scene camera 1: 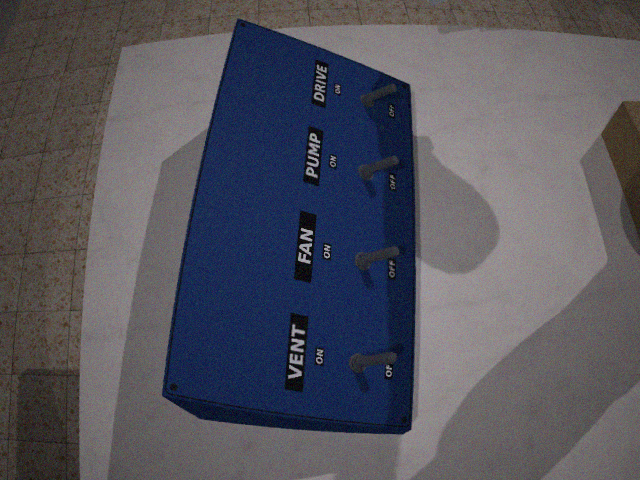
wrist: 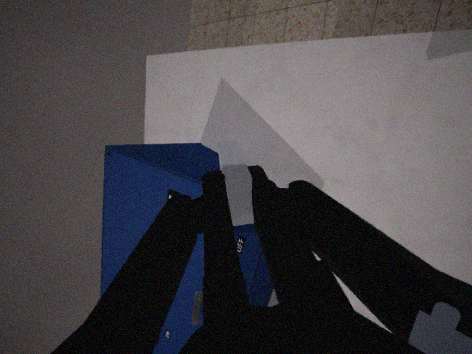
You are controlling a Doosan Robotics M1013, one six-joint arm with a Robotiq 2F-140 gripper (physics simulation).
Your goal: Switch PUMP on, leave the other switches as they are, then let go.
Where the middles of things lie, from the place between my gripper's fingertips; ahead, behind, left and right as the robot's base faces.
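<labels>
Blue switch panel [scene camera 1: 274, 305]: 100 mm below my hand, 180 mm ahead of it, 320 mm to the left of it.
</labels>
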